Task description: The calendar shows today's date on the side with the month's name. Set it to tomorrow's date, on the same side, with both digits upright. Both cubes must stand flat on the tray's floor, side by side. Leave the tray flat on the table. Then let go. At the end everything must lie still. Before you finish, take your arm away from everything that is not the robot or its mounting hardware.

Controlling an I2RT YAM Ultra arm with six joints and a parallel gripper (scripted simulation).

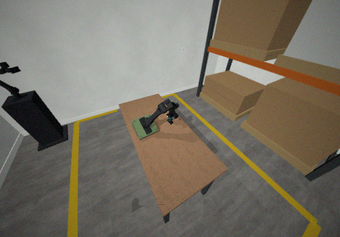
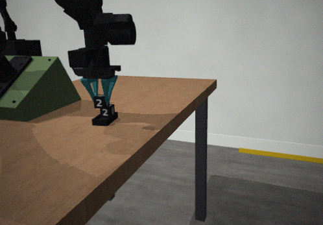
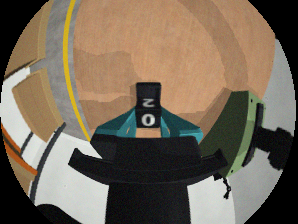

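The black cube lies right at my hand. Round my hand: black tray (60 mm below, 20 mm to the left).
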